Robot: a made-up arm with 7 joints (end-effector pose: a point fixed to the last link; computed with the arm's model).
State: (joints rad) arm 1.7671 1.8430 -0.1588 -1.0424 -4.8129 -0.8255 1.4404
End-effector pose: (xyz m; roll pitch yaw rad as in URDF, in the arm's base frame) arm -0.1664 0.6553 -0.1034 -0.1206 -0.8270 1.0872
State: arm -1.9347 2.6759 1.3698 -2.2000 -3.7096 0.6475 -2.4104
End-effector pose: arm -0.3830 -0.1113 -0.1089 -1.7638 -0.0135 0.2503
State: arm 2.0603 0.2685 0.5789 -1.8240 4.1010 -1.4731 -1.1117
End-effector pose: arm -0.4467 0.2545 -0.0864 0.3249 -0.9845 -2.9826
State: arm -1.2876 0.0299 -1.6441 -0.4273 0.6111 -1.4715 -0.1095
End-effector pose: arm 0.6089 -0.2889 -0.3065 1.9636 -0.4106 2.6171
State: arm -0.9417 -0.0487 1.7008 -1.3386 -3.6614 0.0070 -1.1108
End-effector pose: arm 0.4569 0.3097 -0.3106 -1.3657 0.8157 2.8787
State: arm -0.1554 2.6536 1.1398 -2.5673 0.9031 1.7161 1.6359
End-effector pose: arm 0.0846 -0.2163 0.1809 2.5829 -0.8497 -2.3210
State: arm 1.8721 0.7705 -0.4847 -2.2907 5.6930 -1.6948 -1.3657
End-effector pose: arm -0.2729 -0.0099 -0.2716 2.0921 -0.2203 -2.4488
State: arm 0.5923 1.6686 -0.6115 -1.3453 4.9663 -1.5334 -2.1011
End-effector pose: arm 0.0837 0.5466 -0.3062 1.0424 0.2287 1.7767
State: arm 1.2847 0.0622 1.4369 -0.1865 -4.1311 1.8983 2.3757
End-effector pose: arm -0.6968 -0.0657 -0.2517 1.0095 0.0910 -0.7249
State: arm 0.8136 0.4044 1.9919 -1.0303 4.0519 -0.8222 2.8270
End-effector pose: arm -0.5135 0.4284 -0.1516 -0.2543 -1.0134 2.1603
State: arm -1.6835 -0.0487 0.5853 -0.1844 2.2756 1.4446 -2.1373
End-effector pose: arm 0.6864 -0.2840 0.0367 2.7256 -0.4975 1.9638
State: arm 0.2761 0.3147 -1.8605 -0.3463 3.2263 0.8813 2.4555
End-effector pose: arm -0.2332 0.0979 -0.6984 0.3897 -0.9453 -2.3808
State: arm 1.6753 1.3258 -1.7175 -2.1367 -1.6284 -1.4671 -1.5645
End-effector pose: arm -0.4150 -0.0992 0.0718 2.8756 -0.2499 2.7843
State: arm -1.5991 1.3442 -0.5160 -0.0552 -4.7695 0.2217 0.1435
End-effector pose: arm 0.4085 0.5726 0.2333 -1.8121 -0.6441 2.4802
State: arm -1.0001 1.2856 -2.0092 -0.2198 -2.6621 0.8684 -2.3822
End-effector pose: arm 0.3990 0.6217 -0.0882 0.9017 -0.4267 -1.1728
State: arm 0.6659 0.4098 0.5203 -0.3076 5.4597 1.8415 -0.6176
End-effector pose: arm -0.3745 0.3112 -0.5618 -3.0607 0.7905 -3.0564
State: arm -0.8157 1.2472 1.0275 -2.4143 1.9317 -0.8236 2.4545
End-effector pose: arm -0.0038 0.1507 0.3107 -2.8075 -0.9861 -0.5504
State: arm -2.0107 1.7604 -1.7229 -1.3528 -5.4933 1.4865 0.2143
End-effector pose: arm 0.4569 0.3344 0.2776 1.1373 -0.5238 -0.0300
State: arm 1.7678 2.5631 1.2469 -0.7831 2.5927 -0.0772 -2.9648
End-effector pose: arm 0.5787 0.4160 -0.0685 1.1018 0.9624 -1.6166
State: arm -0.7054 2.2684 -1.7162 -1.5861 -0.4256 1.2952 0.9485
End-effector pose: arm 0.1252 0.5643 -0.0532 2.1412 0.2809 -0.1600
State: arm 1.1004 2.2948 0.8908 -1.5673 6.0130 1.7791 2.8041
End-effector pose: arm 0.5286 0.2446 0.0532 -2.4754 -0.3878 -2.9232
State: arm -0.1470 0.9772 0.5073 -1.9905 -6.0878 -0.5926 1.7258
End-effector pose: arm 0.3686 0.2877 0.0868 -3.0897 -0.6236 1.9806
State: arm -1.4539 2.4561 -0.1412 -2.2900 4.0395 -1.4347 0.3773
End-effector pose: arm 0.0207 0.0048 0.3848 -2.3977 0.6905 1.7688
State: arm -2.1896 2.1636 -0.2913 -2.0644 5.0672 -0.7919 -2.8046
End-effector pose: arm -0.1735 0.0938 0.4091 2.4171 -0.6641 -2.9838
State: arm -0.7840 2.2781 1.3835 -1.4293 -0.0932 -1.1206 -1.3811
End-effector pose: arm -0.3283 0.1110 0.5081 -1.4971 -0.4528 -0.0477
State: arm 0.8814 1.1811 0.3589 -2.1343 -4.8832 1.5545 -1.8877
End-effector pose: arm 0.2195 0.3148 -0.2015 -0.2108 -0.2881 -1.9273
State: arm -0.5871 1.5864 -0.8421 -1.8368 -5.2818 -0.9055 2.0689
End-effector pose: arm 0.4570 0.2205 -0.1037 -2.0454 -0.0941 0.6918
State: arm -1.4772 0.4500 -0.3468 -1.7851 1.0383 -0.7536 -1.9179
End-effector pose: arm 0.3620 -0.2344 0.3108 -2.8315 0.3537 -2.3482
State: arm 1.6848 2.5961 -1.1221 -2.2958 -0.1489 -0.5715 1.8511
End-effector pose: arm -0.1923 0.3309 -0.0244 0.4670 1.4005 1.0655
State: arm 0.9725 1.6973 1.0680 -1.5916 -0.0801 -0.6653 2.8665
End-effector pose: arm 0.3493 0.4383 0.1462 -1.4824 -0.5992 1.0241
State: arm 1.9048 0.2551 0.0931 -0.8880 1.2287 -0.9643 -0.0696
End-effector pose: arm -0.6985 0.0009 -0.0914 1.4203 -0.4522 0.4685
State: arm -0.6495 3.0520 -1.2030 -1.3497 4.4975 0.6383 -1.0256
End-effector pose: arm -0.0480 0.4118 0.4760 -2.3683 -0.7716 2.6299
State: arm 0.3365 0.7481 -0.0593 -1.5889 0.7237 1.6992 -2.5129
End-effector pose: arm 0.2832 0.2875 -0.4164 -0.3100 -0.3620 -2.3980
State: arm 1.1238 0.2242 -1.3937 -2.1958 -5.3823 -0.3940 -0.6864
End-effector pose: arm -0.0712 -0.3328 -0.2370 -1.3729 -0.4949 1.0385
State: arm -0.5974 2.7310 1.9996 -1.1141 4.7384 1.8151 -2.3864
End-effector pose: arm -0.4860 -0.0148 0.4653 0.8032 -0.3224 0.8261
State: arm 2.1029 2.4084 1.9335 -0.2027 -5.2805 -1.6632 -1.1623
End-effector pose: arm 0.3631 0.6480 0.0396 2.8271 0.7988 -1.1858
